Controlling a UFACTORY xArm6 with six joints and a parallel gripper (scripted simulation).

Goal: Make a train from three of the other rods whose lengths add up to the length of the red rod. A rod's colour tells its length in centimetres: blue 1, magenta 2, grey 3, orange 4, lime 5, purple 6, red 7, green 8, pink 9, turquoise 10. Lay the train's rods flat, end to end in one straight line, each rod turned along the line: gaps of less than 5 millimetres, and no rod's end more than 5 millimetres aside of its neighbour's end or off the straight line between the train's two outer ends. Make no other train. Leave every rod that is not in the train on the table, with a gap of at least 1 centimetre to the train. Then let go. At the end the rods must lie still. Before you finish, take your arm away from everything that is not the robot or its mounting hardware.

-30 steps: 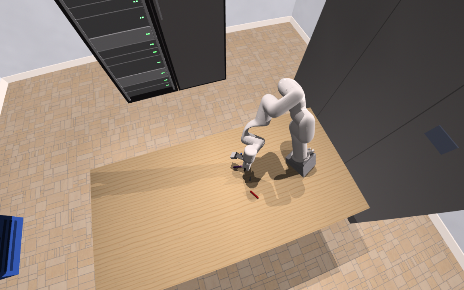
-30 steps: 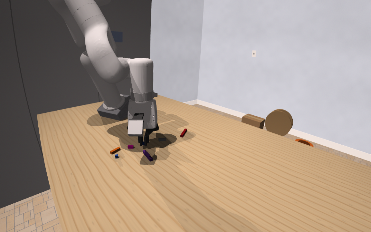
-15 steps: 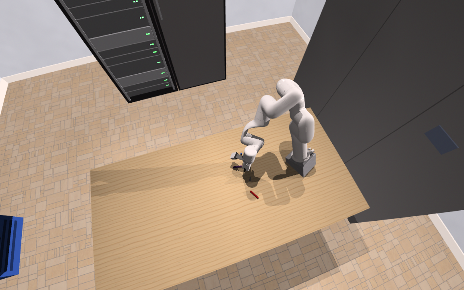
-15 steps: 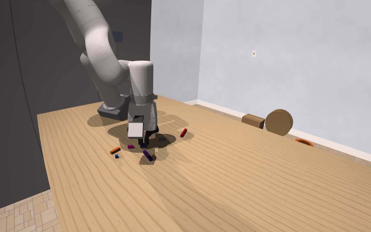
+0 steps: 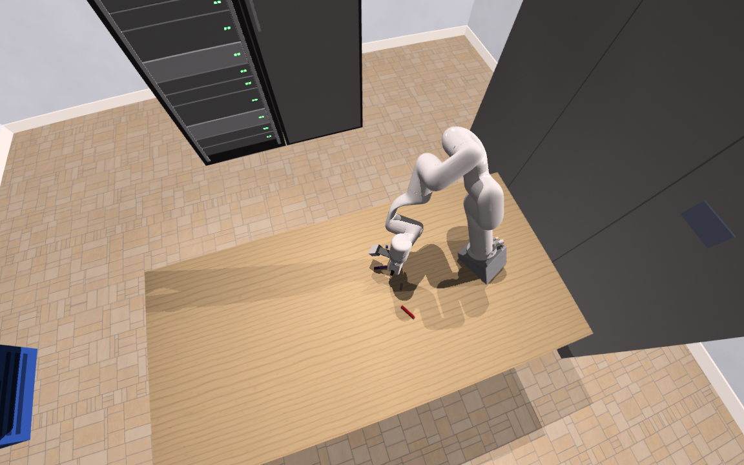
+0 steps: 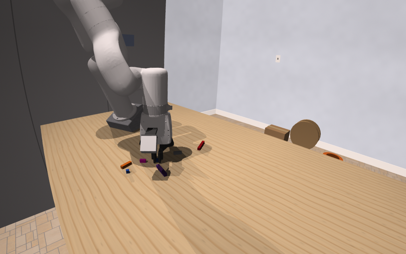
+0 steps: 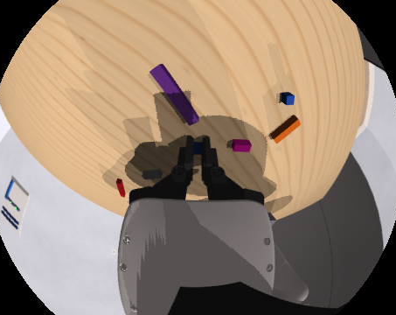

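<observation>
Now: the magenta rod 4 cm to the right of my hand, 2 cm below it and 2 cm behind it. Also, from my hand: purple rod: 6 cm ahead, 2 cm to the right, 2 cm below; then orange rod: 10 cm to the right, 3 cm behind, 2 cm below; then grey rod: 9 cm to the left, 2 cm below, 1 cm behind.
</observation>
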